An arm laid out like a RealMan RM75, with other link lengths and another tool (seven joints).
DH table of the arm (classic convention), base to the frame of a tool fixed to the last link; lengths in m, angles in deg. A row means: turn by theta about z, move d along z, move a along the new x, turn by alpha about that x. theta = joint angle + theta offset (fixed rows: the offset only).
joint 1: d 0.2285; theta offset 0; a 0; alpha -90
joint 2: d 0; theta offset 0; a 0; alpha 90
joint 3: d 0.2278; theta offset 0; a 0; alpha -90
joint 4: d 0; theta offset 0; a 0; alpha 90
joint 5: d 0.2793; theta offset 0; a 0; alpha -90
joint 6: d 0; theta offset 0; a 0; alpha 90
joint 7: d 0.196; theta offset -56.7; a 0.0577; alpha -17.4
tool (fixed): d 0.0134; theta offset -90; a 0; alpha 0
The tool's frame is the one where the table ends.
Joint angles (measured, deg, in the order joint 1, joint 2, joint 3, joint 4, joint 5, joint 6, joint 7), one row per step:
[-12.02, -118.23, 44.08, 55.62, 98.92, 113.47, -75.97]
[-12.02, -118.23, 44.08, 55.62, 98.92, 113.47, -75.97]
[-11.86, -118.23, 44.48, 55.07, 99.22, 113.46, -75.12]
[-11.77, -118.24, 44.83, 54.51, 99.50, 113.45, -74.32]
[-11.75, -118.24, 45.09, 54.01, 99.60, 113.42, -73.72]
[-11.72, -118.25, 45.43, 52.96, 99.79, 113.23, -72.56]
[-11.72, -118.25, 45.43, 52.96, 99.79, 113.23, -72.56]
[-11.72, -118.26, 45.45, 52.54, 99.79, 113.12, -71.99]
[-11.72, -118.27, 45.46, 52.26, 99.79, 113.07, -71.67]
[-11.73, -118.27, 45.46, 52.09, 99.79, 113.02, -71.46]
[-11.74, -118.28, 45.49, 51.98, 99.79, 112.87, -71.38]
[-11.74, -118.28, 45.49, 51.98, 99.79, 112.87, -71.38]
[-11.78, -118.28, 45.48, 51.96, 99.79, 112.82, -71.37]
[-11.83, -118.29, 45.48, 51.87, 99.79, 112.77, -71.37]
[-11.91, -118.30, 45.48, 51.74, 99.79, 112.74, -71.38]
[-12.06, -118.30, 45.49, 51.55, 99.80, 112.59, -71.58]
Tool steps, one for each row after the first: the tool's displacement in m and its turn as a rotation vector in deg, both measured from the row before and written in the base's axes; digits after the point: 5 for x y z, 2 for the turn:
[0.00000, 0.00000, 0.00000, 0.00, 0.00, 0.00]
[-0.00144, -0.00207, -0.00386, -0.28, 0.15, -0.26]
[-0.00111, -0.00178, -0.00368, -0.27, 0.10, -0.27]
[-0.00059, -0.00108, -0.00261, -0.15, -0.04, -0.21]
[-0.00186, -0.00169, -0.00461, -0.10, -0.12, -0.20]
[0.00000, 0.00000, 0.00000, 0.00, 0.00, 0.00]
[-0.00074, -0.00043, -0.00111, 0.20, -0.09, -0.11]
[-0.00048, -0.00034, -0.00077, 0.08, -0.09, -0.04]
[-0.00029, -0.00010, -0.00040, 0.08, -0.04, -0.03]
[-0.00036, 0.00030, -0.00047, 0.06, 0.01, 0.08]
[0.00000, 0.00000, 0.00000, 0.00, 0.00, 0.00]
[0.00007, 0.00030, -0.00001, 0.04, 0.01, 0.00]
[0.00001, 0.00025, -0.00032, -0.01, -0.04, 0.04]
[0.00012, 0.00028, -0.00044, -0.05, -0.08, 0.03]
[-0.00003, 0.00095, -0.00073, -0.13, -0.09, 0.21]

